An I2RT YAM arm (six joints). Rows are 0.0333 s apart.
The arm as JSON. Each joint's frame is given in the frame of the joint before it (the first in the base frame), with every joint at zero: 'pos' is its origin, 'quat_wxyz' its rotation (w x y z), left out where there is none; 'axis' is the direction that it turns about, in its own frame. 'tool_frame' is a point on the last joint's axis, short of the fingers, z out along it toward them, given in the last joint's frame.
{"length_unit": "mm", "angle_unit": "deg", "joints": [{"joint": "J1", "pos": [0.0, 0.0, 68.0], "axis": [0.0, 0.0, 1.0]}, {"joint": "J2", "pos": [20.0, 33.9, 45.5], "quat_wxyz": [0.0, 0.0, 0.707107, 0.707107], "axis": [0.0, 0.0, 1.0]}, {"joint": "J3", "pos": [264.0, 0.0, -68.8], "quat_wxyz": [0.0, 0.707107, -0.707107, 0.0], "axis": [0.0, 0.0, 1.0]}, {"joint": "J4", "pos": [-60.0, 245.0, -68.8], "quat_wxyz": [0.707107, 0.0, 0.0, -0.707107], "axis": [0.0, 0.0, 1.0]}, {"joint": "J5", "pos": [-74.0, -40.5, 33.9], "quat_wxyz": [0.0, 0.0, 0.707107, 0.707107], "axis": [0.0, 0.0, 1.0]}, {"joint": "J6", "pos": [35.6, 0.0, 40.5], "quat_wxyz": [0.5, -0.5, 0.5, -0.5], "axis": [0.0, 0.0, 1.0]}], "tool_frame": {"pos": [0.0, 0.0, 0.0], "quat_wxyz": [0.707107, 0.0, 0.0, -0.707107]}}
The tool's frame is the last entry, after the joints.
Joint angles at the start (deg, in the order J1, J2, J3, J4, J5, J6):
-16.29, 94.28, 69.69, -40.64, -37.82, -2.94
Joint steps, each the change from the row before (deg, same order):
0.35, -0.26, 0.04, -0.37, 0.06, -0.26
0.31, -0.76, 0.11, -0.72, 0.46, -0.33
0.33, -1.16, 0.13, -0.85, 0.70, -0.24
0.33, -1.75, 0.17, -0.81, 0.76, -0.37
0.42, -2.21, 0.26, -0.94, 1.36, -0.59
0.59, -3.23, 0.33, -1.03, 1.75, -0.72
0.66, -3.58, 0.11, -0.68, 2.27, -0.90
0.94, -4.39, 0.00, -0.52, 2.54, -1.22
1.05, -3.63, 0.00, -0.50, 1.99, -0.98
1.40, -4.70, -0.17, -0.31, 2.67, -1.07
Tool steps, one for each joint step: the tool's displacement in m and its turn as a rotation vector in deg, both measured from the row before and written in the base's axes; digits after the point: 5 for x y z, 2 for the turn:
-0.00059, 0.00224, 0.00131, -0.16, -0.05, 0.51
-0.00210, 0.00220, 0.00395, -0.60, -0.19, 0.35
-0.00321, 0.00247, 0.00596, -0.85, -0.37, 0.21
-0.00462, 0.00277, 0.00917, -1.13, -1.07, 0.27
-0.00604, 0.00326, 0.01152, -1.86, -1.44, 0.23
-0.00930, 0.00468, 0.01646, -2.49, -2.39, 0.26
-0.01110, 0.00496, 0.01654, -3.09, -2.83, 0.11
-0.01464, 0.00667, 0.01891, -3.61, -3.76, 0.34
-0.01316, 0.00664, 0.01466, -2.79, -3.07, 0.48
-0.01809, 0.00809, 0.01711, -3.44, -4.10, 0.31

